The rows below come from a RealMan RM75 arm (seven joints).
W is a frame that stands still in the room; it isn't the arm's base.
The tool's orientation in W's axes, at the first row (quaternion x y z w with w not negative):
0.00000, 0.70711, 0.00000, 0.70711
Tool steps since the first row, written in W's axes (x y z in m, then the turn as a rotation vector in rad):
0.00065, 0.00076, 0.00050, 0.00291, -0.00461, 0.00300
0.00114, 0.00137, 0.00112, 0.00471, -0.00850, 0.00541
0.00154, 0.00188, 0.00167, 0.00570, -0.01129, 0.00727
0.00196, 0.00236, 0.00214, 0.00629, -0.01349, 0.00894
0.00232, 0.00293, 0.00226, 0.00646, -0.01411, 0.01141
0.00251, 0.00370, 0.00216, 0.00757, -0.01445, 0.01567
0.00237, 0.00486, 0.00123, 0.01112, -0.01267, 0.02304
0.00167, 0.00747, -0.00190, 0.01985, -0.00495, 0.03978
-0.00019, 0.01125, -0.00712, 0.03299, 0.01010, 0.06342
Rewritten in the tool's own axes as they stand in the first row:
-0.00050, 0.00076, 0.00065, -0.00300, -0.00461, 0.00291
-0.00112, 0.00137, 0.00114, -0.00541, -0.00850, 0.00471
-0.00167, 0.00188, 0.00154, -0.00727, -0.01129, 0.00570
-0.00214, 0.00236, 0.00196, -0.00894, -0.01349, 0.00629
-0.00226, 0.00293, 0.00232, -0.01141, -0.01411, 0.00646
-0.00216, 0.00370, 0.00251, -0.01567, -0.01445, 0.00757
-0.00123, 0.00486, 0.00237, -0.02304, -0.01267, 0.01112
0.00190, 0.00747, 0.00167, -0.03978, -0.00495, 0.01985
0.00712, 0.01125, -0.00019, -0.06342, 0.01010, 0.03299

